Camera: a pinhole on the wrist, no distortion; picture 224 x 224 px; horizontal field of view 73.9 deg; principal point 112.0 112.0 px. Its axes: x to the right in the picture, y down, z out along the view. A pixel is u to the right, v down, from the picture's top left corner.
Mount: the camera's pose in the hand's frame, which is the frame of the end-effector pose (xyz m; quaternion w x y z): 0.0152 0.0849 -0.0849 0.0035 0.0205 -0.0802 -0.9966
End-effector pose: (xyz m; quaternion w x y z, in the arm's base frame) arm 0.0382 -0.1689 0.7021 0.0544 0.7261 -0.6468 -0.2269
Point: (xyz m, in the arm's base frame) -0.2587 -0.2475 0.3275
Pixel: 66 119
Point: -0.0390 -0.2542 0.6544
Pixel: 22 158
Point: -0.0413 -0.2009 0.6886
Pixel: 88 152
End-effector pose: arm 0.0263 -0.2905 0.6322 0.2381 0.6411 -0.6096 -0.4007
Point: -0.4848 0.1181 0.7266
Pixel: 212 73
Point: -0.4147 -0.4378 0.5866
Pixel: 51 83
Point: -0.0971 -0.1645 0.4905
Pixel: 161 217
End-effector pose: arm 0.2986 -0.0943 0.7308 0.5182 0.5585 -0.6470 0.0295
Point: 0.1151 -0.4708 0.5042
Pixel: 89 200
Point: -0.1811 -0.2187 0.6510
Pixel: 123 83
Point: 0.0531 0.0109 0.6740
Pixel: 217 62
